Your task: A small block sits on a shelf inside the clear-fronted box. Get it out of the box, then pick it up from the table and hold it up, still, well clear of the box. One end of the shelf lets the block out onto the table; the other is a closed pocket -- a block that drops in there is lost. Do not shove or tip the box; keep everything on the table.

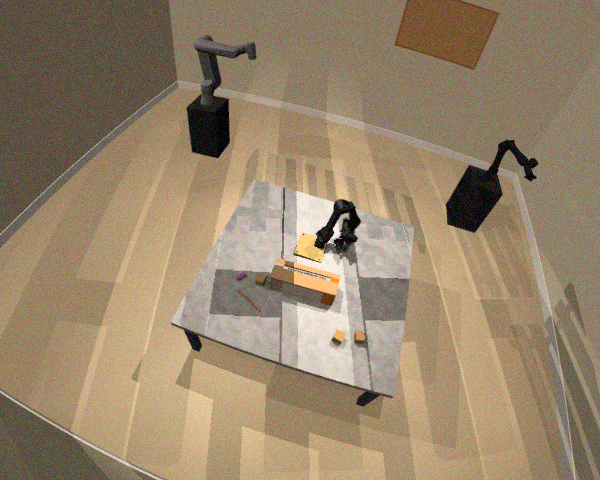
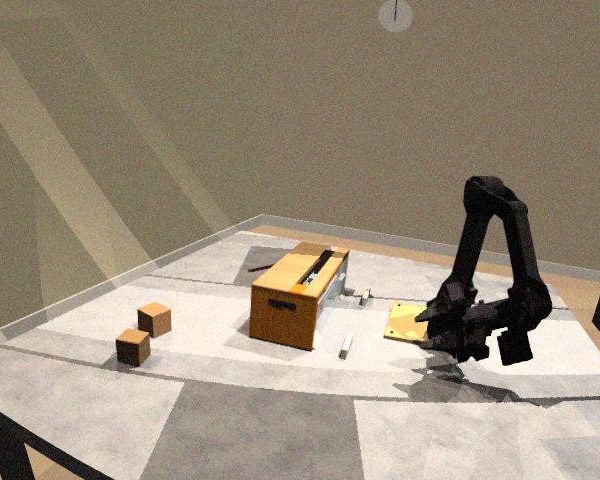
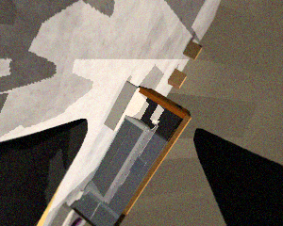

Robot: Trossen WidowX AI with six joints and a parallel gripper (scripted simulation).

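Now: the blue block 260 mm ahead of my gripper tip and 170 mm to the right of it. Round my gripper tip: thin stick: 480 mm ahead, 460 mm to the right, 80 mm below.
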